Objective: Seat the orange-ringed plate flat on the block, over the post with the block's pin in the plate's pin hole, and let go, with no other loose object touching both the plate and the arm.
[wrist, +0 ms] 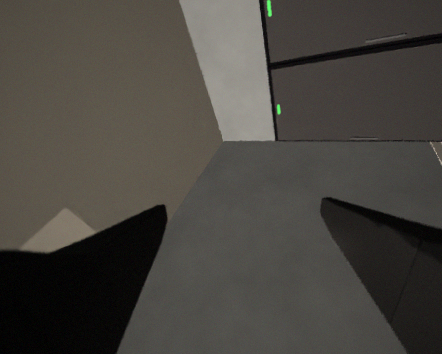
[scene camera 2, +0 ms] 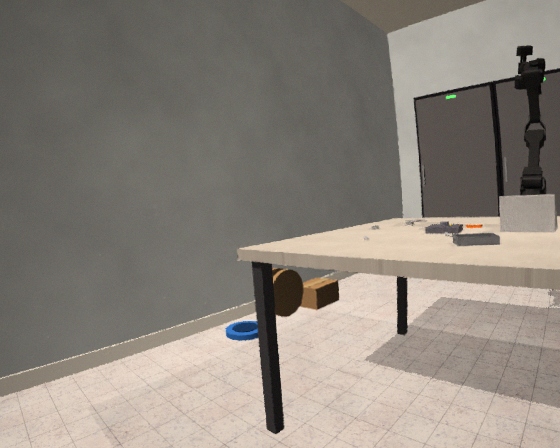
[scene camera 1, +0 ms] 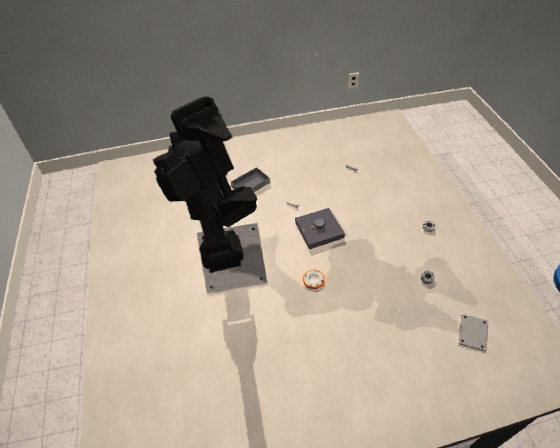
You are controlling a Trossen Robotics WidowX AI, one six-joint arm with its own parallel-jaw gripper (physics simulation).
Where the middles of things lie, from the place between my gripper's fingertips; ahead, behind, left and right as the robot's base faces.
Scene:
The dark square block point(scene camera 1: 332, 231) lies 71 cm below my hand, 49 cm to the left of it and 21 cm ahead of it. From my hand the other things lie so: grey rectangular plate point(scene camera 1: 473, 331): 72 cm below, 57 cm ahead, 6 cm to the left.

